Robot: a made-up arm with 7 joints.
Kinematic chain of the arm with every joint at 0, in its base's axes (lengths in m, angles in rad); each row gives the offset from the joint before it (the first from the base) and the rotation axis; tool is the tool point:
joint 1: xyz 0 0 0.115 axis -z
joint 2: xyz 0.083 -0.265 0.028 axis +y
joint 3: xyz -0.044 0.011 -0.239 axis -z
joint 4: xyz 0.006 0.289 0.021 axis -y
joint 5: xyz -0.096 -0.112 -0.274 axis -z
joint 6: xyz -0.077 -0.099 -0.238 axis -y
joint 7: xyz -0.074 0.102 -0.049 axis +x
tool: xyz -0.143 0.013 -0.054
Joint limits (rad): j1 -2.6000..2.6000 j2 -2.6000..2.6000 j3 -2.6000..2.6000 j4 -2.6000..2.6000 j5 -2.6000..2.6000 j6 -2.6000..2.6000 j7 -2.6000..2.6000
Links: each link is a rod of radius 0.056 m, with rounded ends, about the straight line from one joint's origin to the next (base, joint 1, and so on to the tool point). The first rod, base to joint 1, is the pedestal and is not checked.
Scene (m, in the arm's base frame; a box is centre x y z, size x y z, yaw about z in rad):
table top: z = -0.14
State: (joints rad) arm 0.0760 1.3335 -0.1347 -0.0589 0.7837 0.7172 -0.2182
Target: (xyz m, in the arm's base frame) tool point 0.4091 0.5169 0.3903
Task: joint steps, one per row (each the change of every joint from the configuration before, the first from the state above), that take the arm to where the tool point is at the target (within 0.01 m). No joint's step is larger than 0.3 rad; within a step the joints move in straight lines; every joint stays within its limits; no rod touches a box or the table.
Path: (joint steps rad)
1: -0.0932 0.2533 0.1098 -0.2959 -0.0248 -0.0650 -0.0054
2: -0.0932 0.2533 0.1098 -0.2959 -0.0247 -0.0650 -0.0055
3: -0.0932 0.2533 0.1097 -0.2959 -0.0248 -0.0649 -0.0054
4: -0.0932 0.2533 0.1098 -0.2960 -0.0248 -0.0650 -0.0054
5: -0.0932 0.2533 0.1098 -0.2959 -0.0247 -0.0650 -0.0054

